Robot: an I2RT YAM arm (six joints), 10 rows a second.
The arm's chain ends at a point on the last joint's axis. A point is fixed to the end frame.
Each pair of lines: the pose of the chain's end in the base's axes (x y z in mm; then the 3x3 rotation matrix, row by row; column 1 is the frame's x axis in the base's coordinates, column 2 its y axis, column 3 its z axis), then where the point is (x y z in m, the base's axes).
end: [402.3, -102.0, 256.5], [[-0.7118, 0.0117, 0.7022], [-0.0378, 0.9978, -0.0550], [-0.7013, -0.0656, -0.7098]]
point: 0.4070 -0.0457 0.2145
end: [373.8, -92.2, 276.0], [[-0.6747, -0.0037, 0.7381], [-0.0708, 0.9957, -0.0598], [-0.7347, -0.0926, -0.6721]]
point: 0.3795 -0.0369 0.2327
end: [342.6, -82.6, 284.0], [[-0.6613, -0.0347, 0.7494], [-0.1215, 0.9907, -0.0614], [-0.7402, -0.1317, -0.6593]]
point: 0.3472 -0.0289 0.2387
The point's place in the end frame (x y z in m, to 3 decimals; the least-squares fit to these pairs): 0.024 0.059 0.030
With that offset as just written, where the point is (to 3 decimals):
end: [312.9, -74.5, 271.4], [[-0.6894, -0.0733, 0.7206], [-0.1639, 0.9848, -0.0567], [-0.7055, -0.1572, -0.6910]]
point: 0.314 -0.022 0.224
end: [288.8, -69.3, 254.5], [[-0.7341, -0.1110, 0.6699], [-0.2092, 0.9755, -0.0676], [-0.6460, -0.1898, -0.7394]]
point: 0.285 -0.019 0.206
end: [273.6, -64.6, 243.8], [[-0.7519, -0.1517, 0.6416], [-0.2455, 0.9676, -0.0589], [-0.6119, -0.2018, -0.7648]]
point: 0.266 -0.015 0.194
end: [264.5, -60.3, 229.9], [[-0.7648, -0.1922, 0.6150], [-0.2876, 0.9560, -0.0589], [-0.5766, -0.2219, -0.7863]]
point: 0.253 -0.013 0.179
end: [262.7, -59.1, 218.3], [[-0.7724, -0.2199, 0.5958], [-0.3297, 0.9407, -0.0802], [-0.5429, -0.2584, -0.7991]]
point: 0.249 -0.014 0.166
